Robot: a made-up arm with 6 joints. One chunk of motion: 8 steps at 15 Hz.
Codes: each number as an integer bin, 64 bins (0 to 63) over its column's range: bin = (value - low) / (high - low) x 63, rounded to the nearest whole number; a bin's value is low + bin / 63 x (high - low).
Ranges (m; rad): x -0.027..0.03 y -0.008..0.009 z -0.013..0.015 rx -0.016..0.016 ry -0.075..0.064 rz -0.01..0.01
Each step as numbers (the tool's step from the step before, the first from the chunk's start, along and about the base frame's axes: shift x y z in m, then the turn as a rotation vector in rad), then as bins.
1 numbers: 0.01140 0.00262 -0.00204 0.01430 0.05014 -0.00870
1 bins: 42 39 25 60 57 4
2 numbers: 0.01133 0.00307 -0.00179 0.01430 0.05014 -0.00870
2 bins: 42 41 25 60 57 4
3 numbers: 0.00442 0.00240 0.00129 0.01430 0.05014 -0.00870
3 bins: 35 39 32 60 57 4
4 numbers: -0.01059 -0.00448 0.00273 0.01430 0.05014 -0.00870
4 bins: 18 13 35 60 57 4
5 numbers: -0.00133 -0.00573 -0.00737 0.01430 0.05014 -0.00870
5 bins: 28 8 13 60 57 4
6 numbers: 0.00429 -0.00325 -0.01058 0.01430 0.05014 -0.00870
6 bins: 35 18 5 60 57 4
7 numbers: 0.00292 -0.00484 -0.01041 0.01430 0.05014 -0.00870
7 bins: 33 12 6 60 57 4
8 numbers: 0.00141 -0.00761 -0.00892 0.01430 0.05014 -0.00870
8 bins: 31 1 9 60 57 4
